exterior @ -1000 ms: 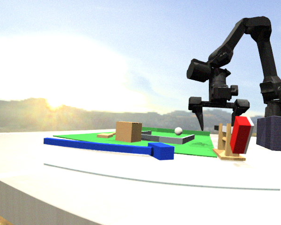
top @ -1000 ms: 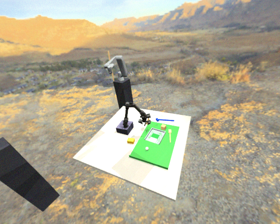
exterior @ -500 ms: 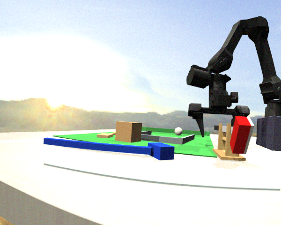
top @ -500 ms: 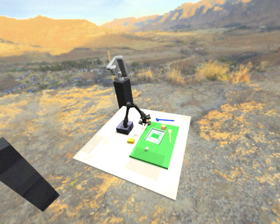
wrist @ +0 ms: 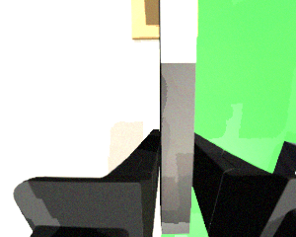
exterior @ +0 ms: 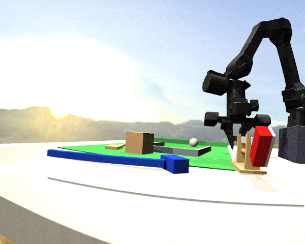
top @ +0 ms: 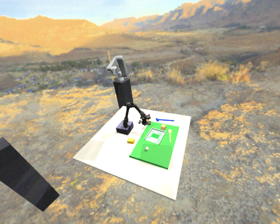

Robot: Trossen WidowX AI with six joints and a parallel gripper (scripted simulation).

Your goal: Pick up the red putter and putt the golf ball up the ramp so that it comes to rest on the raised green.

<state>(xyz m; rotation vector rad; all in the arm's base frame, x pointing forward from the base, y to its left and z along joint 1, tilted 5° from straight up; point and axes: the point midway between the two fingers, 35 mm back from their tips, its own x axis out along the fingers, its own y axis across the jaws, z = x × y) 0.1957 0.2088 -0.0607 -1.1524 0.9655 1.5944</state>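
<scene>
Right now my gripper tip is 20 mm past the yellow block, 360 mm to the left of it and 10 mm above it. Round my gripper tip: red putter (40 mm behind, 110 mm to the left, 30 mm above); then wooden stand (40 mm behind, 120 mm to the left); then tan cube (260 mm ahead, 90 mm to the left).
</scene>
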